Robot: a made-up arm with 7 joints. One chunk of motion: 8 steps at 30 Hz.
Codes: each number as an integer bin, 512 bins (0 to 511) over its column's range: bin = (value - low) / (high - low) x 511, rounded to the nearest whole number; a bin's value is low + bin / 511 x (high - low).
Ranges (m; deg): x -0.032..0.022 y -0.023..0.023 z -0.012..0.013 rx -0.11..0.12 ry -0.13..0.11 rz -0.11..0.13
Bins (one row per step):
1: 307 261 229 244 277 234
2: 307 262 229 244 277 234
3: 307 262 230 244 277 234
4: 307 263 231 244 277 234
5: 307 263 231 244 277 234
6: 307 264 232 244 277 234
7: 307 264 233 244 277 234
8: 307 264 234 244 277 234
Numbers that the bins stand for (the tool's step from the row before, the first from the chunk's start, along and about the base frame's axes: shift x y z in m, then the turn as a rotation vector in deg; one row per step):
1: 0.00044 0.00050 -0.00080 0.000 0.000 0.000
2: 0.00044 0.00059 -0.00080 0.000 0.000 0.000
3: 0.00044 0.00059 -0.00075 0.000 0.000 0.000
4: 0.00044 0.00068 -0.00070 0.000 0.000 0.000
5: 0.00044 0.00068 -0.00070 0.000 0.000 0.000
6: 0.00044 0.00077 -0.00065 0.000 0.000 0.000
7: 0.00044 0.00077 -0.00060 0.000 0.000 0.000
8: 0.00044 0.00077 -0.00055 0.000 0.000 0.000

